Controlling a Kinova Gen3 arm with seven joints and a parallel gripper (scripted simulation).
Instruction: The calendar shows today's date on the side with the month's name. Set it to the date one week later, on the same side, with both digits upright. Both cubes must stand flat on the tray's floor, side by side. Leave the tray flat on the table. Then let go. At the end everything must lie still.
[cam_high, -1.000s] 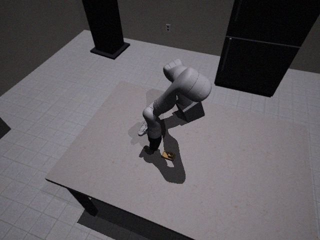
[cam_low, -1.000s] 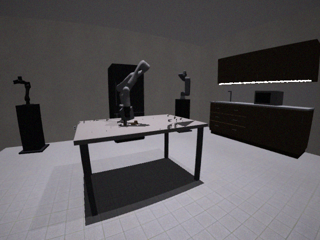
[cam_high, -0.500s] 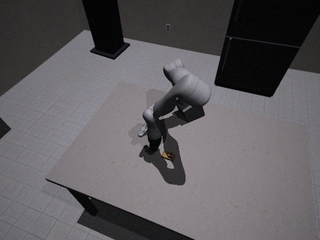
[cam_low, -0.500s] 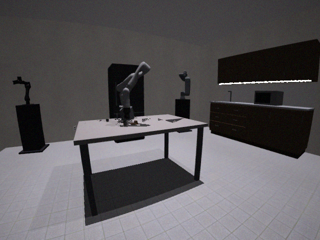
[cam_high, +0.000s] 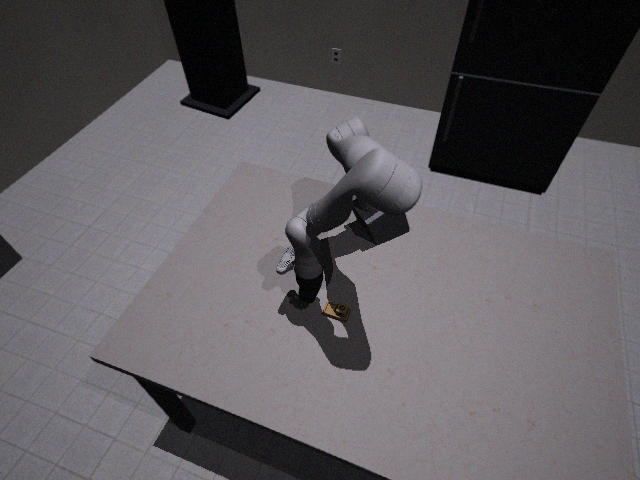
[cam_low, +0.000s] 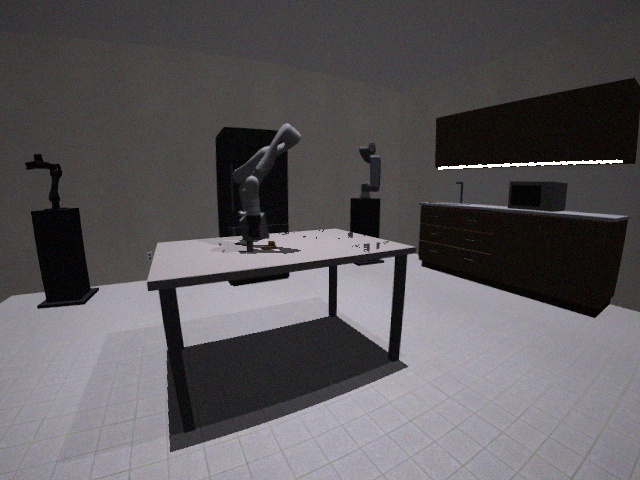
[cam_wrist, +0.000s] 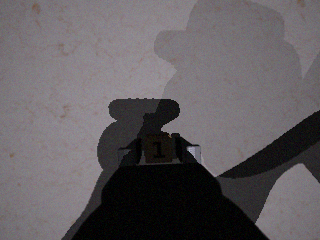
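Now: the wooden cube 1 cm below my hand. From my hand the other things lie so: wooden tray: 1 cm behind, 11 cm to the left, 2 cm below.
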